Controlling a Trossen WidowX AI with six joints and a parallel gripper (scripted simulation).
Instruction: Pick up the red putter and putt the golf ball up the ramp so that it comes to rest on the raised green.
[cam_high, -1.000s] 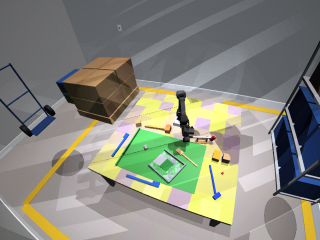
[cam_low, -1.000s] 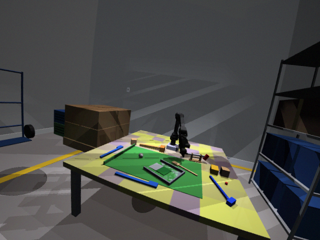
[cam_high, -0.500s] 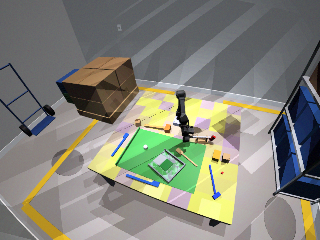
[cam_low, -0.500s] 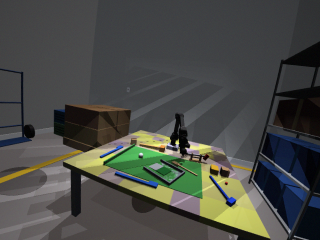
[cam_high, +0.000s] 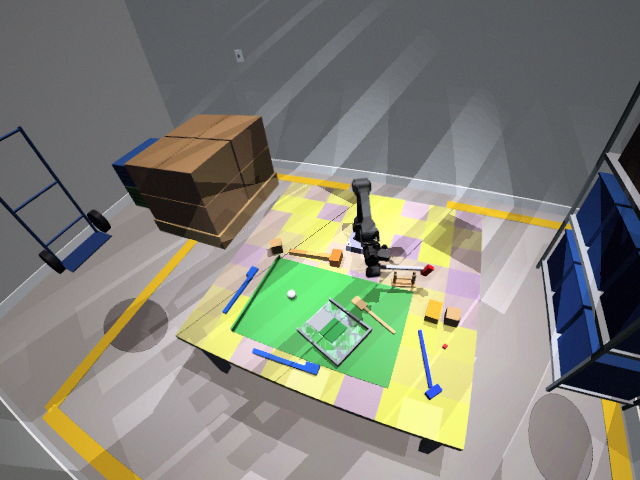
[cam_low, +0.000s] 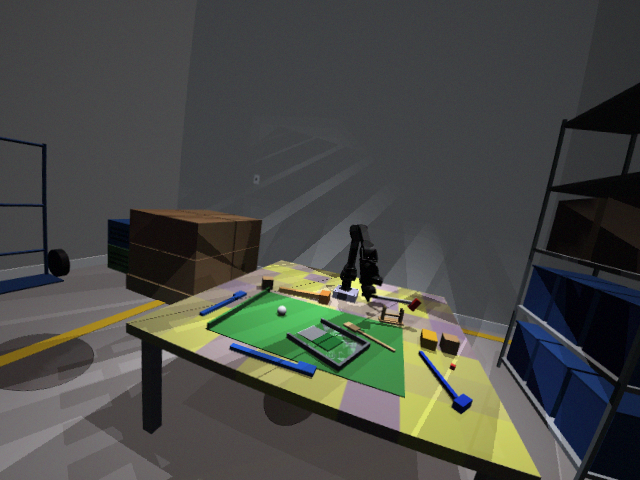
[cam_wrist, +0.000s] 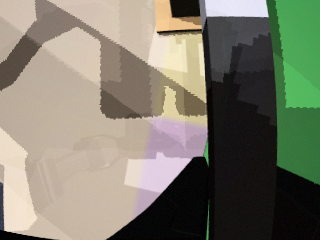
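Right now the red putter is 10 cm to the left of my gripper tip, 5 cm behind it and 3 cm above it. The rest, counted from my gripper tip: white golf ball (32 cm to the right, 28 cm ahead, 7 cm below); then green mat (27 cm ahead, 14 cm to the right, 9 cm below); then wooden stand (12 cm to the left, 6 cm behind, 5 cm below).
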